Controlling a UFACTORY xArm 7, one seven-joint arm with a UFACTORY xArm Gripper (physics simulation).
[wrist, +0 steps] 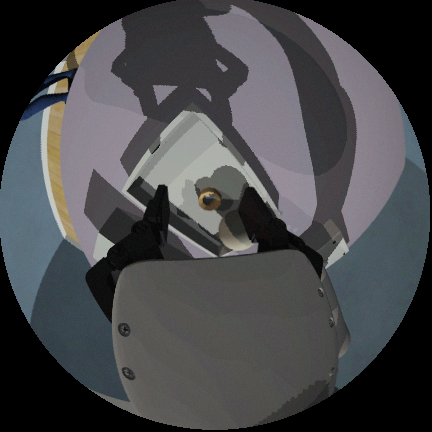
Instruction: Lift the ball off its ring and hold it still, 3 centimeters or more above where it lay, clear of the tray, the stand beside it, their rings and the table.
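Frame: origin at the arm's base, x right, y back, z down, level; centimetres.
Seen in the pictures: gripper, fingertip midpoint: (pixel 206 197).
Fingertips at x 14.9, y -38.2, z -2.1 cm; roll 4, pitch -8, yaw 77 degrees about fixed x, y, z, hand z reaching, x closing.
A point is followed by its place in that frame.
The pale beige ball (pixel 234 234) {x 11.3, y -33.6, z -2.0 cm} shows near the tray's near corner, partly hidden behind the right-hand finger; what bears it is hidden. The light grey tray (pixel 175 155) {x 16.3, y -42.6, z 2.9 cm} lies on the table, turned with a corner pointing away. An orange-brown ring (pixel 202 204) {x 11.3, y -37.7, z 2.0 cm} shows against the tray's floor, between the fingertips in this view. My gripper (pixel 206 197) {x 14.9, y -38.2, z -2.1 cm} is open, with nothing between its fingers. The ball is off to the right-hand finger's side of the gap, not centred; whether that finger touches it I cannot tell. I cannot make out the stand for certain.
The pale purple table top (pixel 110 135) {x 17.3, y -52.6, z 3.2 cm} spreads around the tray, with arm shadows across it. A wooden strip (pixel 55 150) runs along the left. A light block (pixel 336 244) {x 12.8, y -4.3, z -0.6 cm} shows at the right, behind the finger linkage. Part of a blue-clad figure (pixel 47 102) shows at the far left.
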